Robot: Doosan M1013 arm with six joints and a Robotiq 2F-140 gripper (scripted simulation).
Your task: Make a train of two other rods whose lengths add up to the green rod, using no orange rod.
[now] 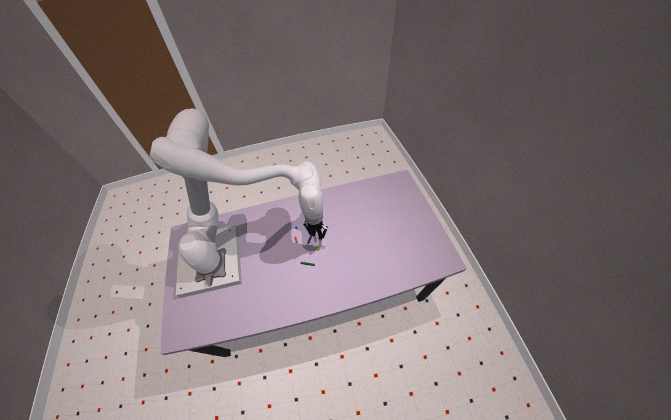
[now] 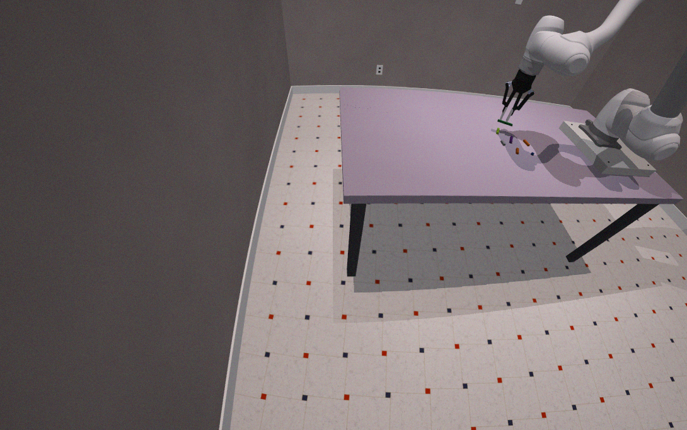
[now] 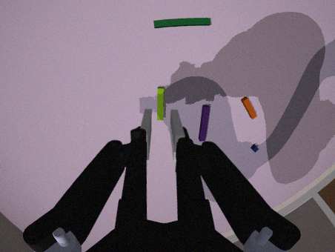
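The lime rod lies 10 cm below my hand. The rest, counted from my hand: grey rod: 2 cm ahead, 10 cm to the left, 10 cm below; then purple rod: 5 cm behind, 6 cm to the left, 10 cm below; then green rod: 9 cm behind, 9 cm to the right, 10 cm below.
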